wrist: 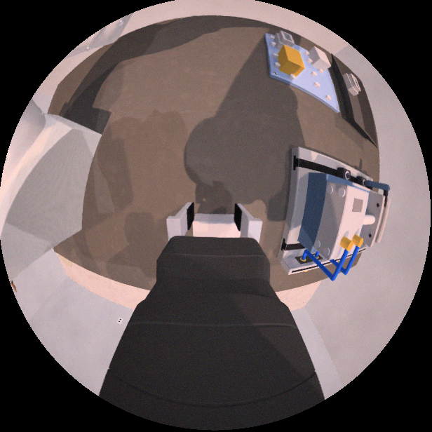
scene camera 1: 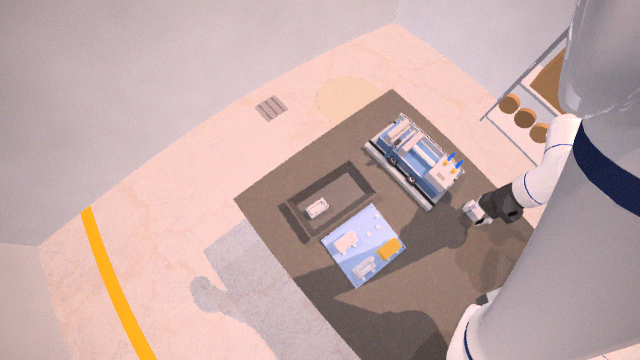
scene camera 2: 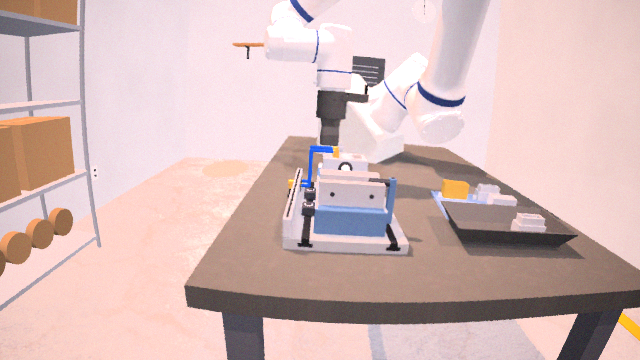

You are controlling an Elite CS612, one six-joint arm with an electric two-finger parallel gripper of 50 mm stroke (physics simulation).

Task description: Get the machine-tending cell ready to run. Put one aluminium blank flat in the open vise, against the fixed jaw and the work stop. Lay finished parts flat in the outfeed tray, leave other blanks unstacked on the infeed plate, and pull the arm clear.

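Seen in the pictures: gripper, fingertip midpoint: (scene camera 1: 471, 216); arm's base at its link origin: (scene camera 2: 377, 113).
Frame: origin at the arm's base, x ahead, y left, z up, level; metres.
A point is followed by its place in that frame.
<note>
My gripper (scene camera 1: 475, 216) {y -0.116, x 0.413, z -0.125 m} (wrist: 213, 211) is open, beside the vise's near end. In the wrist view a pale block (wrist: 216, 227) shows between and beyond the fingers, ungripped; its height is unclear. The vise (scene camera 1: 420, 155) {y -0.074, x 0.671, z -0.072 m} (scene camera 2: 350, 220) {y -0.070, x 0.807, z -0.105 m} (wrist: 335, 210) has a gap between its jaws, with no blank visible there. The blue infeed plate (scene camera 1: 360, 222) {y 0.192, x 0.622, z -0.142 m} (wrist: 302, 82) holds a plain pale blank (scene camera 1: 346, 242) {y 0.268, x 0.599, z -0.106 m} (scene camera 2: 501, 200) {y 0.257, x 0.618, z -0.110 m} (wrist: 319, 58), a pocketed part (scene camera 1: 364, 269) {y 0.269, x 0.509, z -0.121 m} (scene camera 2: 487, 192) {y 0.260, x 0.525, z -0.121 m} (wrist: 286, 38) and a yellow block (scene camera 1: 389, 248) {y 0.181, x 0.514, z -0.106 m} (scene camera 2: 455, 189) {y 0.173, x 0.529, z -0.120 m} (wrist: 291, 61). Another pocketed part (scene camera 1: 317, 208) {y 0.277, x 0.725, z -0.118 m} (scene camera 2: 530, 222) {y 0.269, x 0.739, z -0.112 m} (wrist: 352, 84) lies in the outfeed tray (scene camera 1: 360, 177) {y 0.114, x 0.730, z -0.117 m} (scene camera 2: 500, 240) {y 0.192, x 0.782, z -0.132 m}.
Blue handles (scene camera 1: 451, 157) {y -0.137, x 0.604, z -0.041 m} (scene camera 2: 311, 165) {y -0.157, x 0.610, z -0.074 m} (wrist: 332, 272) rise at the vise's near end. Pegs stick up from the infeed plate. The plate and tray lie close together beside the vise. The robot's white base (scene camera 2: 372, 137) {y -0.019, x 0.186, z -0.067 m} stands at the far table end in scene camera 2.
</note>
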